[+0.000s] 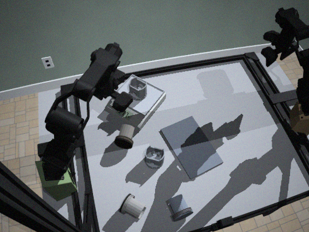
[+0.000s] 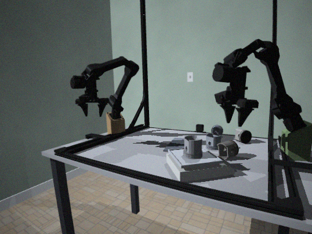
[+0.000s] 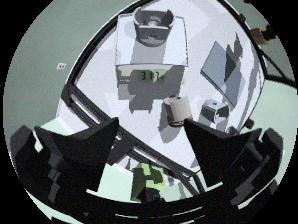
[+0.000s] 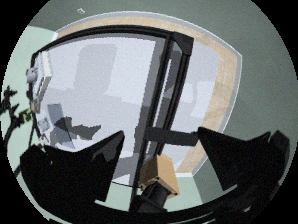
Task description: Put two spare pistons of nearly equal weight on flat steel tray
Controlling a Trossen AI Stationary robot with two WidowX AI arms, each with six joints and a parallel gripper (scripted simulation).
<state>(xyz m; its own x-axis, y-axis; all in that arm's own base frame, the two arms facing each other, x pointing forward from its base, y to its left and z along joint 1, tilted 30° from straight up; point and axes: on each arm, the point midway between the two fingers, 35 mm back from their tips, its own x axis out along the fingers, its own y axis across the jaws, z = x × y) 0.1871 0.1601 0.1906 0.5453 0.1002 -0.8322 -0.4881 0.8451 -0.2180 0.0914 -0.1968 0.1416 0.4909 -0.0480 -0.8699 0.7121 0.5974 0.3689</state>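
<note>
Now: left hand 11 cm short of the white scale, 13 cm to the left of it and 15 cm above it. From my left hand the other things lie so: flat steel tray (16 cm behind, 28 cm to the right, 19 cm below).
</note>
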